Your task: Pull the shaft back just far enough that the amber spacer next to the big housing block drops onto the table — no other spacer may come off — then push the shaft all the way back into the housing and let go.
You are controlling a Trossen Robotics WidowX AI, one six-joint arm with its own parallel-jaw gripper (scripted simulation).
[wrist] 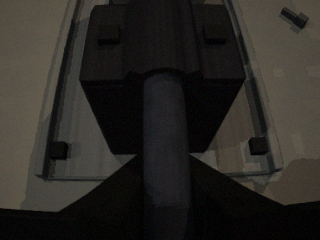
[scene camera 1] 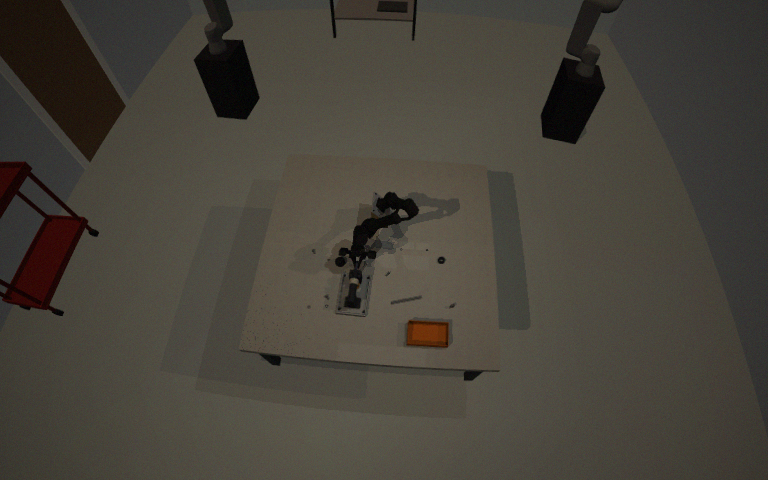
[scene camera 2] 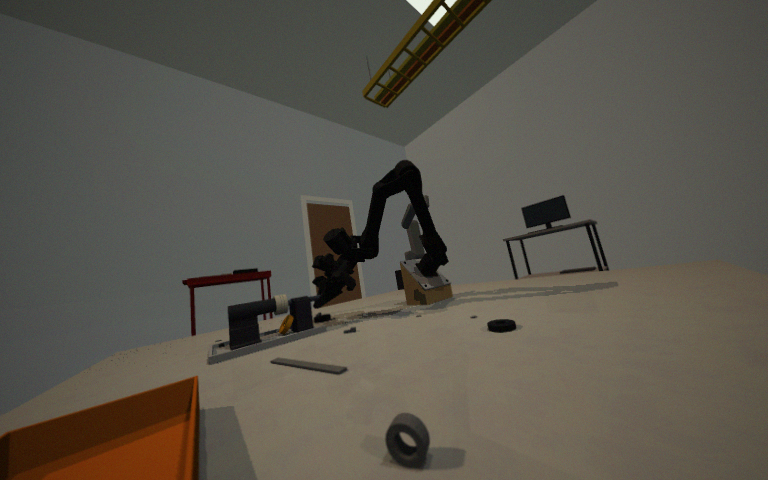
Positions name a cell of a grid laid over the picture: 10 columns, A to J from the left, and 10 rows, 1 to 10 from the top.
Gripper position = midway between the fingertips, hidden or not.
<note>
I see my gripper (scene camera 2: E7), a dark housing block (scene camera 2: D8) and an orange tray (scene camera 2: C9).
My gripper also shows in the wrist view (wrist: F7). The dark housing block shows as well in the wrist view (wrist: C6) and in scene camera 1 (scene camera 1: E7). The orange tray shows as well in scene camera 1 (scene camera 1: F7).
</note>
